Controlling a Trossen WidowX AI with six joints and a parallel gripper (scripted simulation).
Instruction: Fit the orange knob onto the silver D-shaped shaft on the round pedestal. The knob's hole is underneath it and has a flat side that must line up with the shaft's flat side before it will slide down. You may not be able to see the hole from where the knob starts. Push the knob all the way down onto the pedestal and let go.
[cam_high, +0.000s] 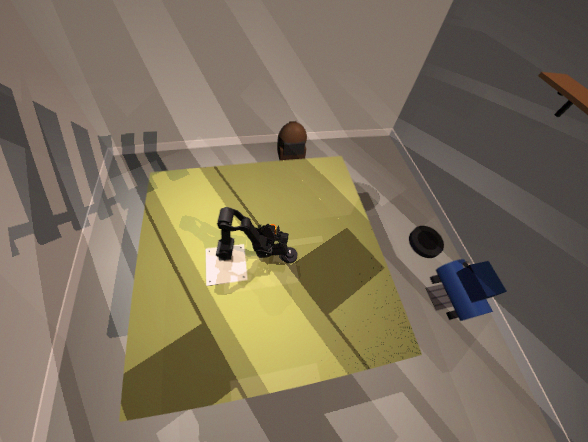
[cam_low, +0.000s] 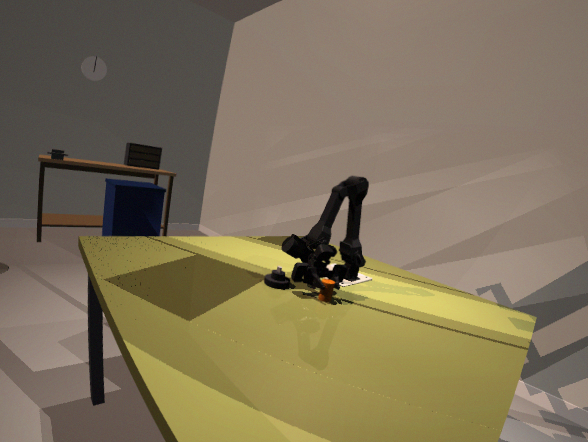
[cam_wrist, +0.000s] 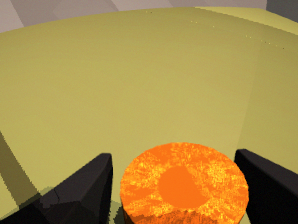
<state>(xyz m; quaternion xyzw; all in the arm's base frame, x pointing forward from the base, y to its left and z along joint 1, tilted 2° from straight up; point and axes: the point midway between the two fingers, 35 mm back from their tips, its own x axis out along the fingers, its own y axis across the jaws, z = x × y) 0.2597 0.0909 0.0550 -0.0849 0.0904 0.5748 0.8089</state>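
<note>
Now: the orange knob 20 mm to the right of my gripper tip and 10 mm behind it. The rest, counted from my gripper tip: round black pedestal 180 mm to the right, 60 mm ahead, 20 mm below.
</note>
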